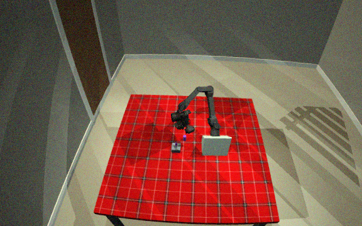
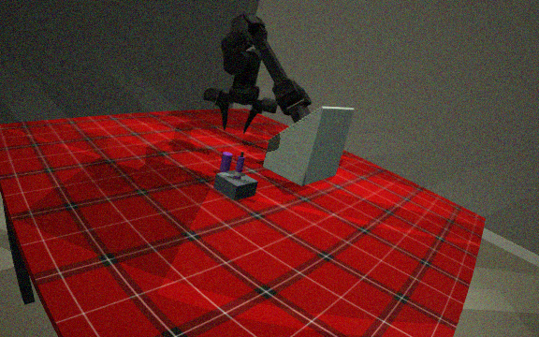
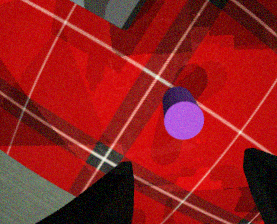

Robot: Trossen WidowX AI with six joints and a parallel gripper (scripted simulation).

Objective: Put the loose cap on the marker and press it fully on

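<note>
My gripper tip is 10 mm to the left of the purple cap and 90 mm above it.
</note>
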